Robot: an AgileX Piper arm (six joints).
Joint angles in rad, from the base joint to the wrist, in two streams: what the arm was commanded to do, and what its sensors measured. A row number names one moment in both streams.
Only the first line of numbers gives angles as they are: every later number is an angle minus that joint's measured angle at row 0.
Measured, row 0:
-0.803, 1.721, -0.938, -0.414, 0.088, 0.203
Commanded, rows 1 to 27:
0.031, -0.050, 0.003, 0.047, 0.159, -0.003
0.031, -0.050, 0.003, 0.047, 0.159, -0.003
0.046, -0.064, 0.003, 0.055, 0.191, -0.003
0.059, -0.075, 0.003, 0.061, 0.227, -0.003
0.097, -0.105, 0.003, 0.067, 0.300, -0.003
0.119, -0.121, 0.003, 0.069, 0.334, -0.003
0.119, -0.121, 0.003, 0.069, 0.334, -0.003
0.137, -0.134, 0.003, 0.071, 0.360, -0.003
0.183, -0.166, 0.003, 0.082, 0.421, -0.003
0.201, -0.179, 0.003, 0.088, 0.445, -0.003
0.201, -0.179, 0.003, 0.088, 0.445, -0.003
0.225, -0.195, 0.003, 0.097, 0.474, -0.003
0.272, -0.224, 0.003, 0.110, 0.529, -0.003
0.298, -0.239, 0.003, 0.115, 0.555, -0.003
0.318, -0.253, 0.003, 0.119, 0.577, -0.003
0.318, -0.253, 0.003, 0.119, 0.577, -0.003
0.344, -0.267, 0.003, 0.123, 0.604, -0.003
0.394, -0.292, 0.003, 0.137, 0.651, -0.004
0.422, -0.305, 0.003, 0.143, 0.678, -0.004
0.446, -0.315, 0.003, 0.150, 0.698, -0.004
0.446, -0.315, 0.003, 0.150, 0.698, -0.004
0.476, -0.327, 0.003, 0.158, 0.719, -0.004
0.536, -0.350, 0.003, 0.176, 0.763, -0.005
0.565, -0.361, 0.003, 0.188, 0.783, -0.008
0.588, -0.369, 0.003, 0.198, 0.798, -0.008
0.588, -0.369, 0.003, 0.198, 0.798, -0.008
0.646, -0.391, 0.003, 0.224, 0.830, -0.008
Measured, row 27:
0.580, -0.361, 0.001, 0.194, 0.780, -0.001
